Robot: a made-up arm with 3 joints. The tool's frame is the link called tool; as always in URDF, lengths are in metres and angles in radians.
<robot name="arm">
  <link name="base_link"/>
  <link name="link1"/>
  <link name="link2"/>
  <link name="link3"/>
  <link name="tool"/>
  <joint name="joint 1" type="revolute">
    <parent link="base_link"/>
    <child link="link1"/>
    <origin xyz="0 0 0.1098" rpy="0 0 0"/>
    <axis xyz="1 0 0"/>
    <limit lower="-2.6" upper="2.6"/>
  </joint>
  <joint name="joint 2" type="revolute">
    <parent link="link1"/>
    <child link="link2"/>
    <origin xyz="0.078 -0.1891 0.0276" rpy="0 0 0"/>
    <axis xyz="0 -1 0"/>
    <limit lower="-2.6" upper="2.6"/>
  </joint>
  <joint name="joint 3" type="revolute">
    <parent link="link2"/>
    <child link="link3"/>
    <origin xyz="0.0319 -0.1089 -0.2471" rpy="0 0 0"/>
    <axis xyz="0 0 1"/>
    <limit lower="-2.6" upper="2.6"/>
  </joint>
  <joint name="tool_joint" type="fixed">
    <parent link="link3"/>
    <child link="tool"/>
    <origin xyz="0.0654 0.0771 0.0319" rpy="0 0 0"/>
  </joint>
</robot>
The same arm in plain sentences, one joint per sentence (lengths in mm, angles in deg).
The arm has three revolute joints in a row. What follows holds with every joint at zero, and every direction is one of the base frame's. The first joint is mounted 109.8 mm along +z from the base frame's origin and rotates about +x, from -148.97 to 148.97 deg. The second joint is mounted 78.0 mm along +x and 189.1 mm along -y and 27.6 mm along +z from the first joint and rotates about -y, from -148.97 to 148.97 deg. The third joint is mounted 31.9 mm along +x and 108.9 mm along -y and 247.1 mm along -z from the second joint and rotates about +z, from -148.97 to 148.97 deg. The tool frame, which is the frame that the pose is given for, is mounted 65.4 mm along +x and 77.1 mm along +y and 31.9 mm along +z from the third joint; its axes are parallel to the base frame's.
